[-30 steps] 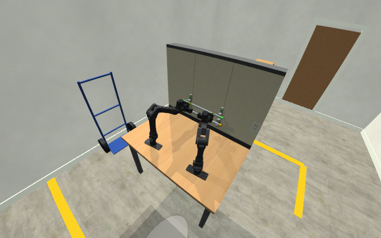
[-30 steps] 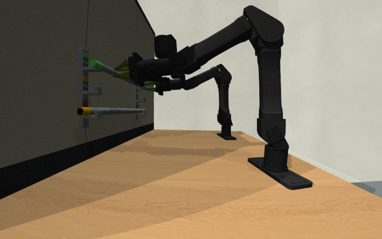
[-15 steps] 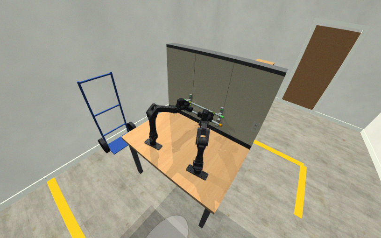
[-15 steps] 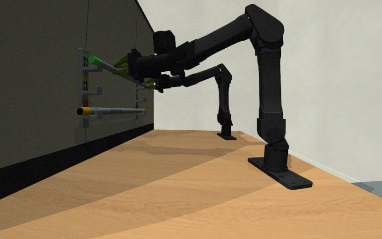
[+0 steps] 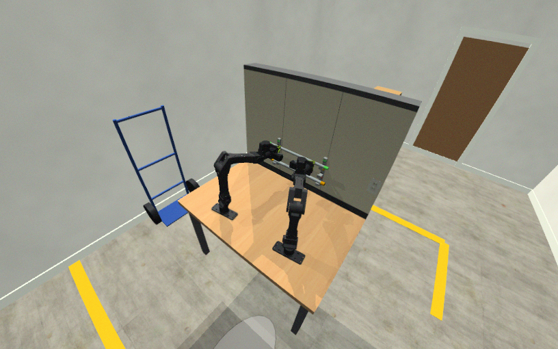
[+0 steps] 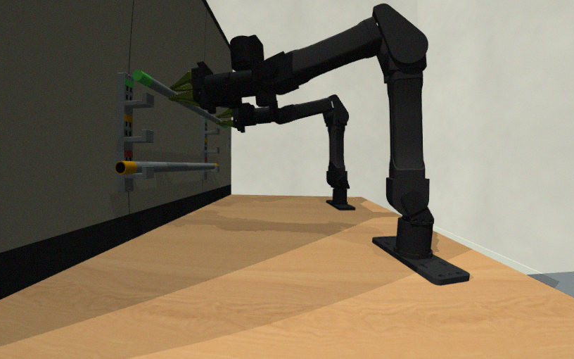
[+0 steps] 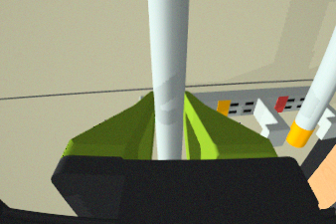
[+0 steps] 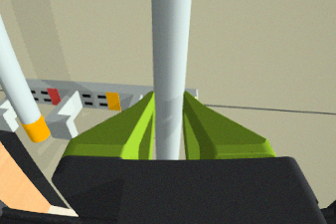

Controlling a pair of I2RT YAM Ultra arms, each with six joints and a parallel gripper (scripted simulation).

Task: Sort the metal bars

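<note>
The green-ended bar lies 150 mm to the right of my left hand. Round my left hand: orange-ended bar: 170 mm below, 150 mm to the right, 40 mm ahead; then wall panel: 170 mm to the right, 140 mm ahead, 90 mm above.
Now: the green-ended bar 2 cm ahead of my right hand and 15 cm to the left of it. From my right hand the other things lie so: orange-ended bar (6 cm ahead, 15 cm to the left, 17 cm below); then wall panel (16 cm ahead, 13 cm to the left, 9 cm above).
</note>
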